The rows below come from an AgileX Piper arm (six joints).
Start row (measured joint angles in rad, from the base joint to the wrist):
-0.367, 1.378, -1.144, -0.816, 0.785, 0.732
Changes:
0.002, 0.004, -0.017, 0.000, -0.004, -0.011
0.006, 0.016, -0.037, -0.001, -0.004, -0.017
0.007, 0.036, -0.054, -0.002, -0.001, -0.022
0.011, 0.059, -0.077, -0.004, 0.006, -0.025
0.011, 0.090, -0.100, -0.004, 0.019, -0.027
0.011, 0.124, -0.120, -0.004, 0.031, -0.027
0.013, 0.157, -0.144, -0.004, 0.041, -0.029
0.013, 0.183, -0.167, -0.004, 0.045, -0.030
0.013, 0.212, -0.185, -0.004, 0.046, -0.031
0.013, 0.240, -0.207, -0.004, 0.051, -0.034
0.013, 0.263, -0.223, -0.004, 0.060, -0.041
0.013, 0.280, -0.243, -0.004, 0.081, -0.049
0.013, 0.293, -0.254, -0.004, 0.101, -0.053
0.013, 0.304, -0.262, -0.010, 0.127, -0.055
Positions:
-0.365, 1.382, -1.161, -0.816, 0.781, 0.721
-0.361, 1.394, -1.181, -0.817, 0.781, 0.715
-0.360, 1.414, -1.198, -0.818, 0.784, 0.710
-0.356, 1.437, -1.221, -0.820, 0.791, 0.707
-0.356, 1.468, -1.244, -0.820, 0.804, 0.705
-0.356, 1.502, -1.264, -0.820, 0.816, 0.705
-0.354, 1.535, -1.288, -0.820, 0.826, 0.703
-0.354, 1.561, -1.311, -0.820, 0.830, 0.702
-0.354, 1.590, -1.329, -0.820, 0.831, 0.701
-0.354, 1.618, -1.351, -0.820, 0.836, 0.698
-0.354, 1.641, -1.367, -0.820, 0.845, 0.691
-0.354, 1.658, -1.387, -0.820, 0.866, 0.683
-0.354, 1.671, -1.398, -0.820, 0.886, 0.679
-0.354, 1.682, -1.406, -0.826, 0.912, 0.677

